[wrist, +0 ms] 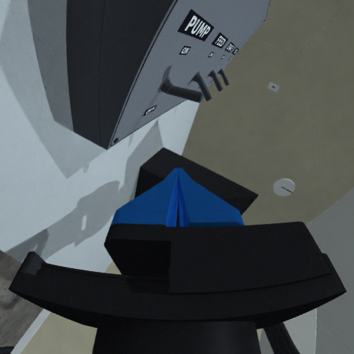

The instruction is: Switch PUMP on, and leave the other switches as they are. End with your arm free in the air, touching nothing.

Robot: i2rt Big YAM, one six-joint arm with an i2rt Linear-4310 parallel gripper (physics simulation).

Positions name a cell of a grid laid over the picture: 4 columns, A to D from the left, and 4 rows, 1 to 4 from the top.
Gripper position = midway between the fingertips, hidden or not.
Note:
In view: the gripper (C2) and a grey switch panel (B1).

